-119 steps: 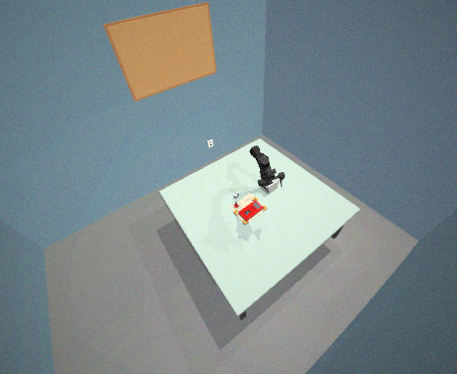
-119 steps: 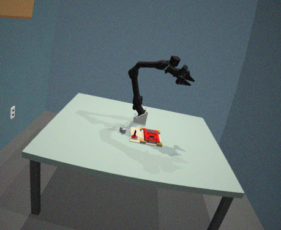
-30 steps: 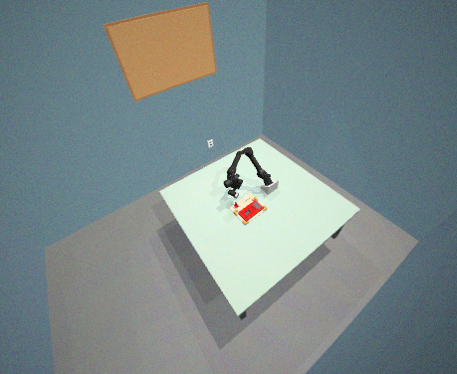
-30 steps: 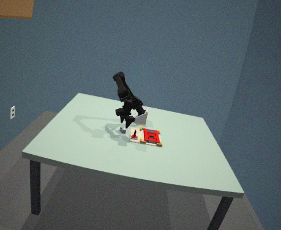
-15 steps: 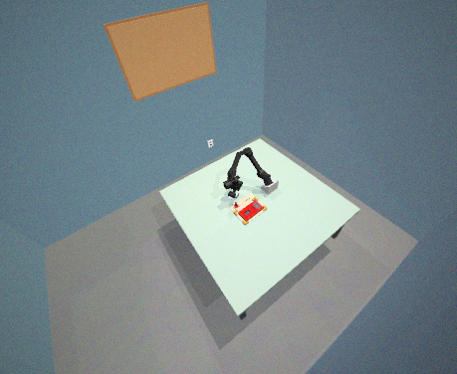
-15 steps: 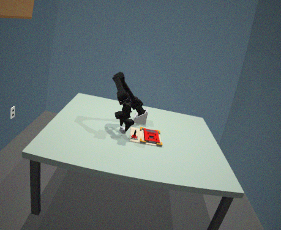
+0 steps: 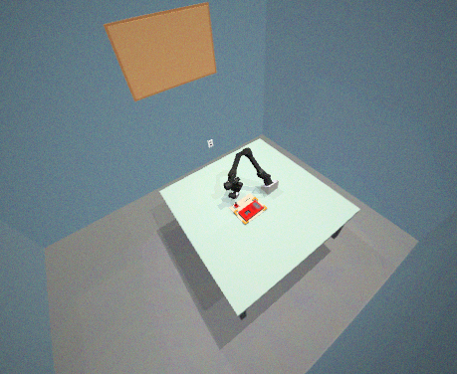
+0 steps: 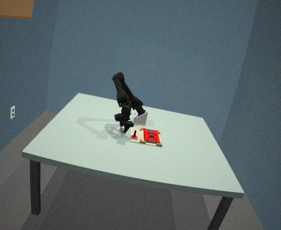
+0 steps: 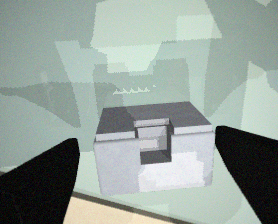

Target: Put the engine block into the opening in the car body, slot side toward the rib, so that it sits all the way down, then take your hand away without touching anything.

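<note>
The grey holder is 10 cm to the left of my gripper tip, 6 cm ahead of it and 2 cm above it. From my gripper tip the other things lie so: grey engine block (1 cm above); pale base plate (18 cm to the left, 1 cm behind).
</note>
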